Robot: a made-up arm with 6 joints. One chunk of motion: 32 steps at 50 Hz.
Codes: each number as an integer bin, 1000 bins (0 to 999) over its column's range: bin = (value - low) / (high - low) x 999, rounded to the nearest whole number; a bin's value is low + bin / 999 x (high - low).
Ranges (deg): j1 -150.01..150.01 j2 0..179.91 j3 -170..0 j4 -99.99..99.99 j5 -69.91..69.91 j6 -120.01..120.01
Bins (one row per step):
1: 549 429 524 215 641 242
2: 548 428 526 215 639 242
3: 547 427 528 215 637 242
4: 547 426 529 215 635 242
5: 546 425 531 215 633 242
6: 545 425 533 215 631 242
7: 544 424 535 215 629 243
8: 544 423 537 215 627 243
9: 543 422 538 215 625 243
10: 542 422 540 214 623 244
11: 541 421 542 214 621 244
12: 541 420 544 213 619 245
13: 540 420 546 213 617 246
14: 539 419 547 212 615 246
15: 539 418 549 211 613 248
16: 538 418 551 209 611 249
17: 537 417 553 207 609 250
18: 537 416 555 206 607 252
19: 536 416 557 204 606 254
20: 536 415 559 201 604 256
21: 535 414 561 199 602 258
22: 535 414 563 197 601 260
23: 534 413 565 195 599 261
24: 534 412 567 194 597 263
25: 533 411 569 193 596 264
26: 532 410 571 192 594 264
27: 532 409 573 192 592 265
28: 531 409 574 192 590 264
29: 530 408 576 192 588 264
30: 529 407 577 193 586 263
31: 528 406 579 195 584 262
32: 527 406 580 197 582 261
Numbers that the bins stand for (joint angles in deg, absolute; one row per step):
1: 14.87 77.26 -80.83 -56.95 19.80 -61.87
2: 14.57 77.08 -80.49 -56.95 19.52 -61.87
3: 14.27 76.90 -80.15 -56.95 19.24 -61.87
4: 14.27 76.72 -79.98 -56.95 18.96 -61.87
5: 13.96 76.54 -79.64 -56.95 18.68 -61.87
6: 13.66 76.54 -79.30 -56.95 18.40 -61.87
7: 13.36 76.36 -78.96 -56.95 18.12 -61.63
8: 13.36 76.18 -78.62 -56.95 17.84 -61.63
9: 13.06 76.00 -78.45 -56.95 17.56 -61.63
10: 12.76 76.00 -78.11 -57.15 17.29 -61.39
11: 12.46 75.82 -77.77 -57.15 17.01 -61.39
12: 12.46 75.64 -77.43 -57.35 16.73 -61.15
13: 12.16 75.64 -77.09 -57.35 16.45 -60.91
14: 11.86 75.46 -76.92 -57.55 16.17 -60.91
15: 11.86 75.28 -76.58 -57.75 15.89 -60.43
16: 11.56 75.28 -76.24 -58.15 15.61 -60.19
17: 11.26 75.10 -75.90 -58.55 15.33 -59.94
18: 11.26 74.92 -75.56 -58.75 15.05 -59.46
19: 10.96 74.92 -75.22 -59.15 14.91 -58.98
20: 10.96 74.74 -74.87 -59.75 14.63 -58.50
21: 10.66 74.56 -74.53 -60.15 14.35 -58.02
22: 10.66 74.56 -74.19 -60.55 14.21 -57.54
23: 10.36 74.38 -73.85 -60.95 13.93 -57.30
24: 10.36 74.20 -73.51 -61.16 13.65 -56.82
25: 10.06 74.02 -73.17 -61.36 13.51 -56.58
26: 9.76 73.84 -72.83 -61.56 13.23 -56.58
27: 9.76 73.66 -72.49 -61.56 12.95 -56.34
28: 9.46 73.66 -72.32 -61.56 12.67 -56.58
29: 9.16 73.48 -71.98 -61.56 12.39 -56.58
30: 8.86 73.30 -71.81 -61.36 12.11 -56.82
31: 8.56 73.12 -71.47 -60.95 11.83 -57.06
32: 8.26 73.12 -71.30 -60.55 11.55 -57.30

